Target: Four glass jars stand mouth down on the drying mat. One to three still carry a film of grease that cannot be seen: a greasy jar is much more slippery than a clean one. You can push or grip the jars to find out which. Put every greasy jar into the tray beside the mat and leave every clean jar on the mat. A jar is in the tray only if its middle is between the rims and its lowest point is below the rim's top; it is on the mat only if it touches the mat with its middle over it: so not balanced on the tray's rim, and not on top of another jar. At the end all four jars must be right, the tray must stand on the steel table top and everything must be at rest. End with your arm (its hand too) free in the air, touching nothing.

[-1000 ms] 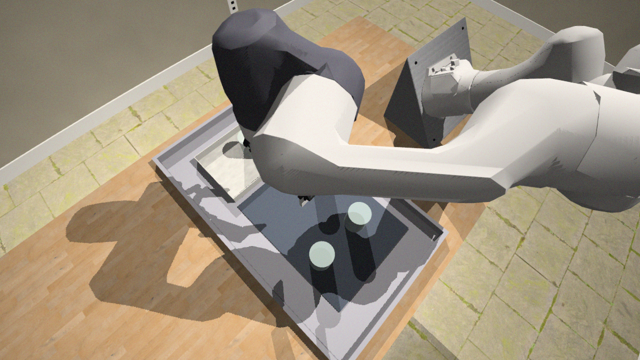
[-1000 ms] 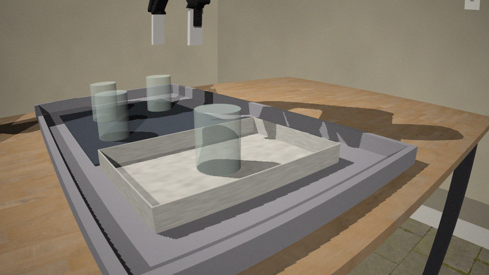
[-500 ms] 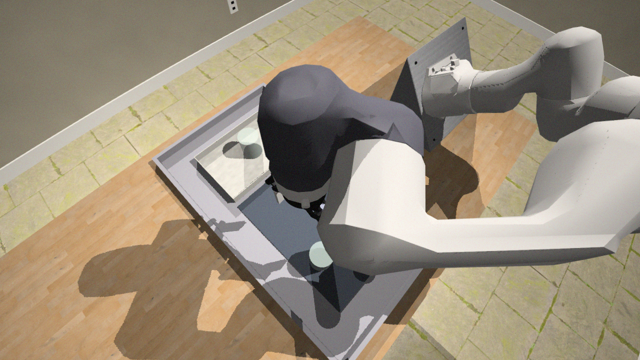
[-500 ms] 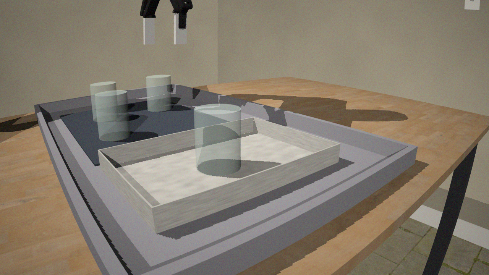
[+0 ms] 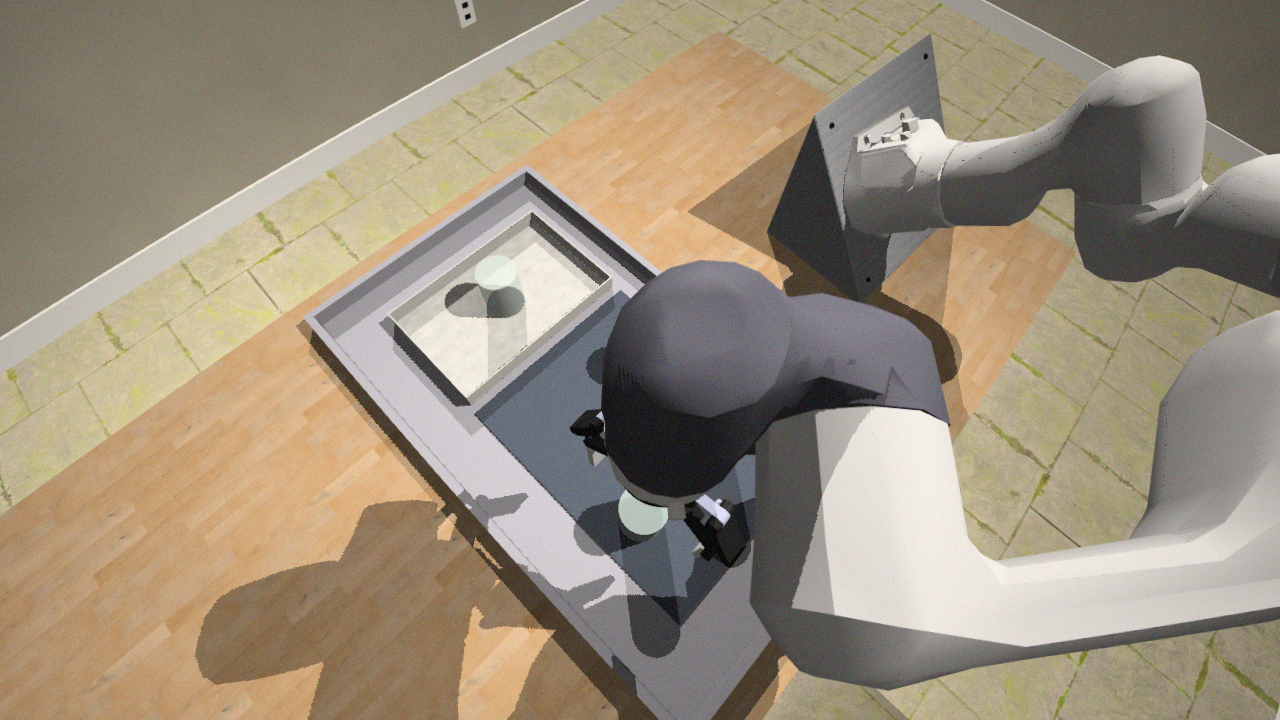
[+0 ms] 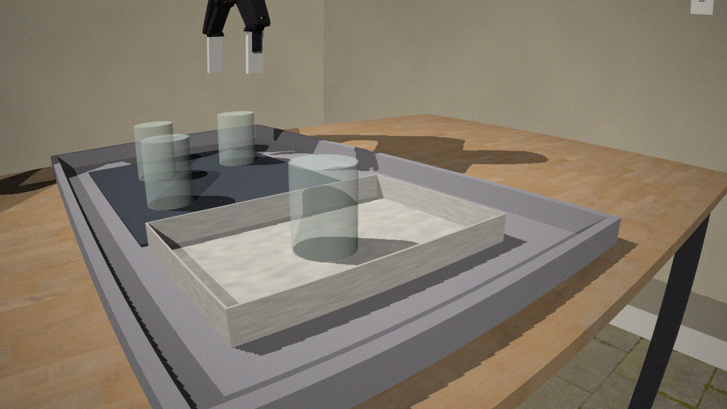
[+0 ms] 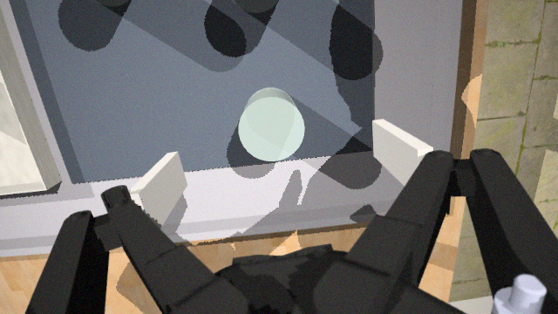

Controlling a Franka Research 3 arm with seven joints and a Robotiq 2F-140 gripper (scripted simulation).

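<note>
Right now the dark drying mat is 16 cm below my hand, 9 cm behind it and 8 cm to the right of it. From my hand the other things lie so: tray (40 cm to the right, 16 cm below, 9 cm behind); then steel table top (19 cm to the right, 17 cm below, 8 cm behind).
</note>
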